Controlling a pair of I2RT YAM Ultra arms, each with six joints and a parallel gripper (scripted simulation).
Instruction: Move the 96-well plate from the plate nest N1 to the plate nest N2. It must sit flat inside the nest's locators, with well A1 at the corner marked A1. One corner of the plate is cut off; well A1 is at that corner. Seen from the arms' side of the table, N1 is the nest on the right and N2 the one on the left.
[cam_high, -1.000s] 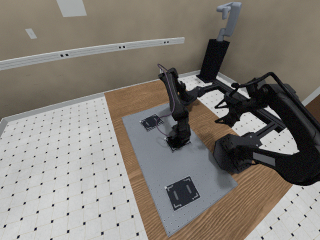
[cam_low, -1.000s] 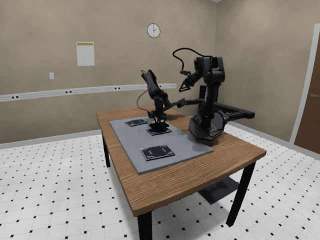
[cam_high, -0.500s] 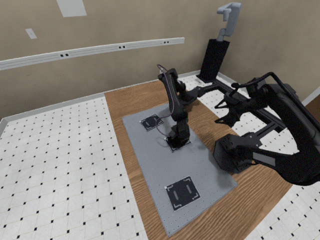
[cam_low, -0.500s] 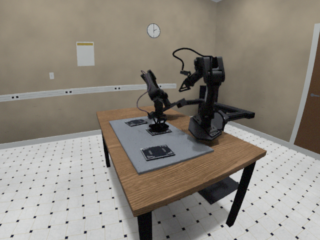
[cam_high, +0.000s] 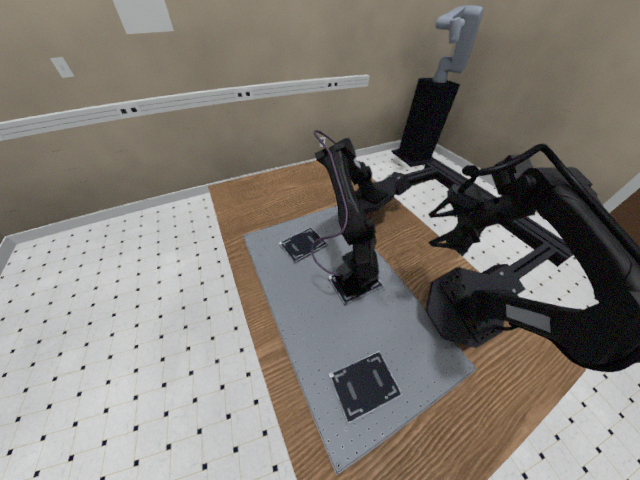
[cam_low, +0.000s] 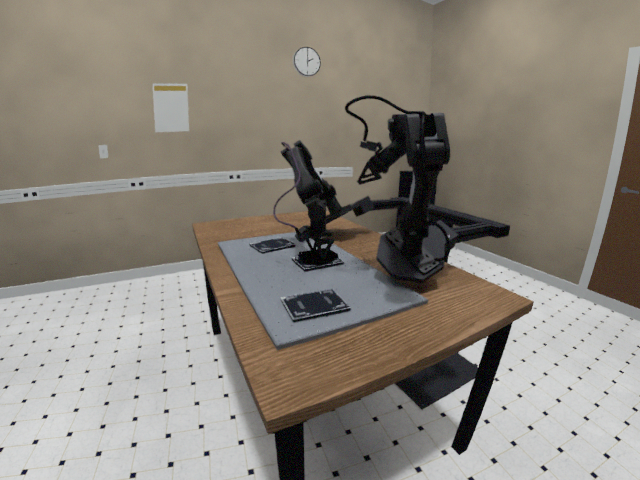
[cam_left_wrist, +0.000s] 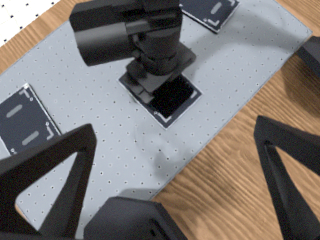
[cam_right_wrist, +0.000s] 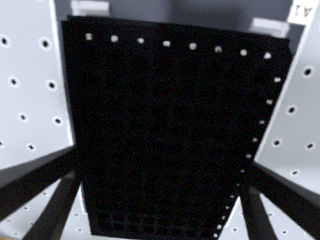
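Now: left hand 290 mm above the black 96-well plate, 120 mm short of it and 90 mm to the left of it.
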